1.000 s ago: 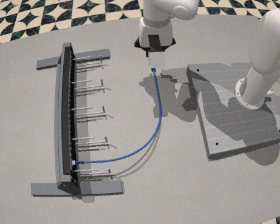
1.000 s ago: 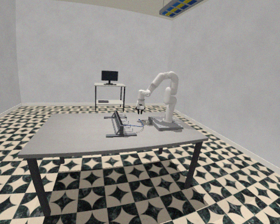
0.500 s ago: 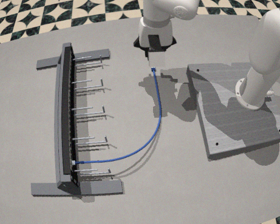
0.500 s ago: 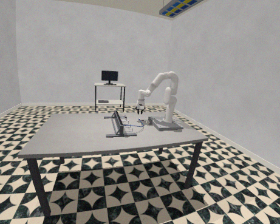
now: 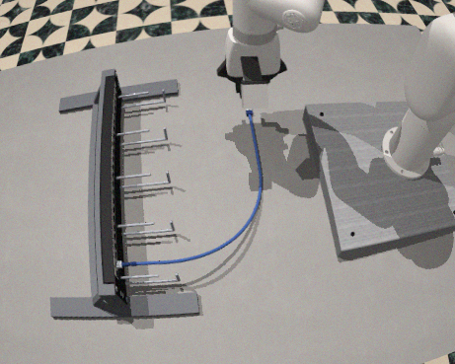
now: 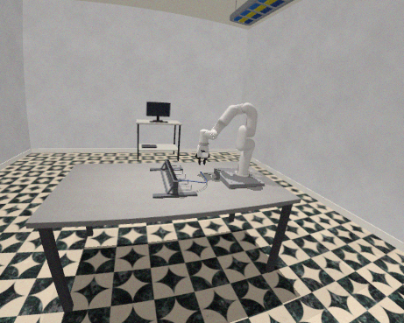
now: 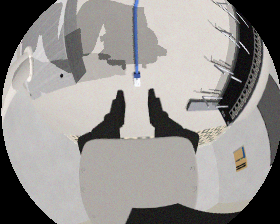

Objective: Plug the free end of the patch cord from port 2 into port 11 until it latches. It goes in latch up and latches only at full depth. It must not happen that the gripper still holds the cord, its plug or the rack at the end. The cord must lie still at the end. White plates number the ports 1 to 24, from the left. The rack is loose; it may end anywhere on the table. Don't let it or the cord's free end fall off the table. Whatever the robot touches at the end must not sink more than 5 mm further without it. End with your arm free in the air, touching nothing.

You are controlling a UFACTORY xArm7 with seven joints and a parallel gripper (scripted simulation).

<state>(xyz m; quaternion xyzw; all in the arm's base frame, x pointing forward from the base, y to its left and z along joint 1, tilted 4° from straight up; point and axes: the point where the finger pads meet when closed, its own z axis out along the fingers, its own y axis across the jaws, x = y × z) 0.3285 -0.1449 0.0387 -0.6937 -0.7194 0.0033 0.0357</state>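
Right now my hand is 9 cm above the free-end plug and 2 cm to the left of it.
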